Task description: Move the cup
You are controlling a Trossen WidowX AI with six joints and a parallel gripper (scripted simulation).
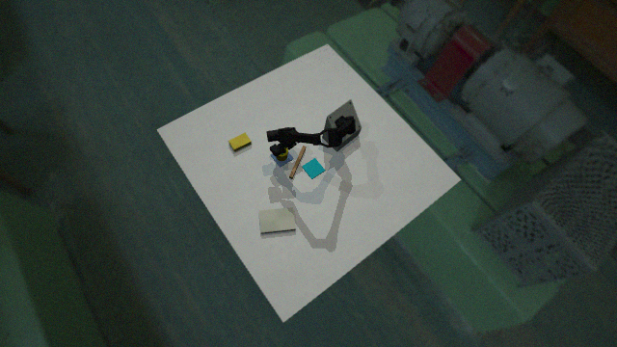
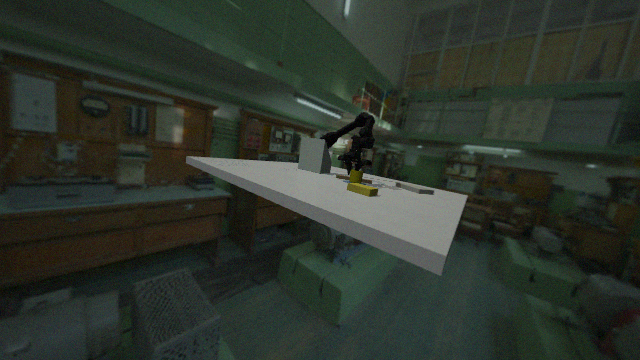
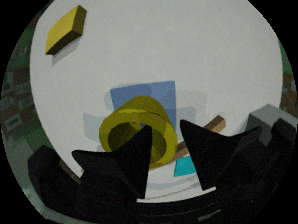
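My gripper tip is 4 cm short of the red marble, 1 cm to the left of it and 2 cm above it. Round my gripper tip: teal pad 6 cm behind, 17 cm to the left, 5 cm below; wooden stick 2 cm behind, 9 cm to the left, 4 cm below; yellow cup 2 cm ahead.
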